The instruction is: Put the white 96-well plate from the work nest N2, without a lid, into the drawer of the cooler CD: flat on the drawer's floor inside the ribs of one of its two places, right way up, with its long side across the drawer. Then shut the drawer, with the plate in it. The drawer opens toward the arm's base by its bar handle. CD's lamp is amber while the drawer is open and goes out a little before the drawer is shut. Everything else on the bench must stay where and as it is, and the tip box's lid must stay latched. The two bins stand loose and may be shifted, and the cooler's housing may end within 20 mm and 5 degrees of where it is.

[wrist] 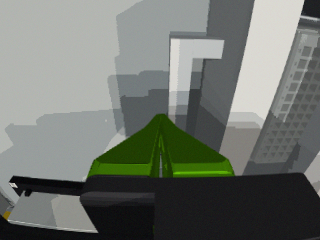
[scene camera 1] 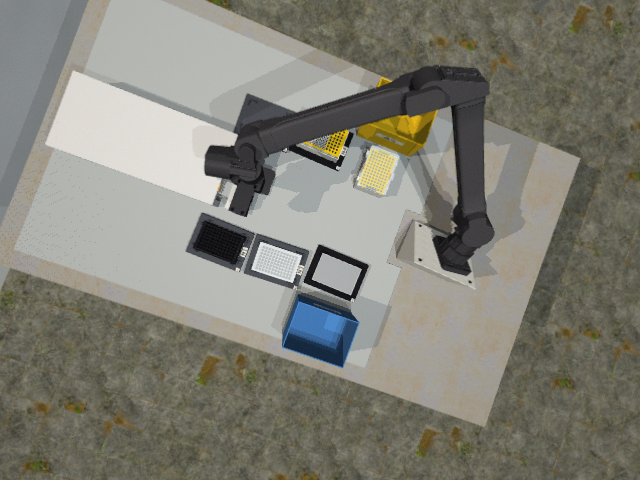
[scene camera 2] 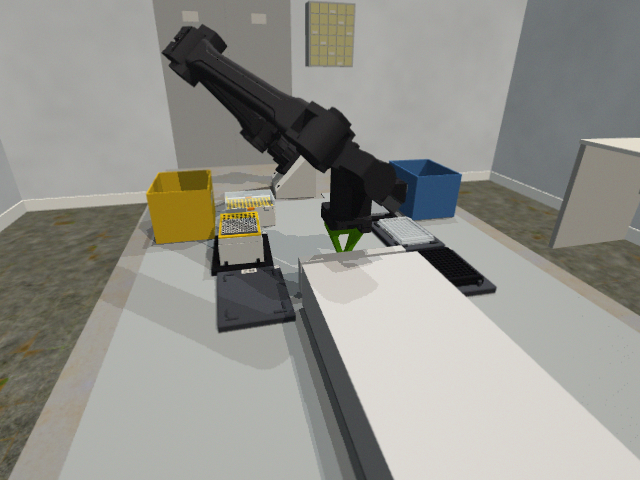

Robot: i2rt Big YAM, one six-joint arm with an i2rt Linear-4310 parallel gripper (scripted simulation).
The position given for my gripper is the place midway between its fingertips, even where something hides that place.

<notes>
I see my gripper [scene camera 2: 343,259], a cooler CD [scene camera 2: 422,376], a black plate [scene camera 1: 214,240], a blue bin [scene camera 1: 314,329], a clear plate [scene camera 1: 270,260], a yellow bin [scene camera 2: 186,215], a tip box [scene camera 2: 240,240] and a framed lid [scene camera 1: 337,274].
The cooler CD is seen too in the wrist view [wrist: 296,161] and in scene camera 1 [scene camera 1: 98,122]. The black plate is seen too in scene camera 2 [scene camera 2: 449,264]. The blue bin also shows in scene camera 2 [scene camera 2: 427,197]. The wrist view misses the black plate: it is out of frame. The wrist view misses the blue bin: it is out of frame.
</notes>
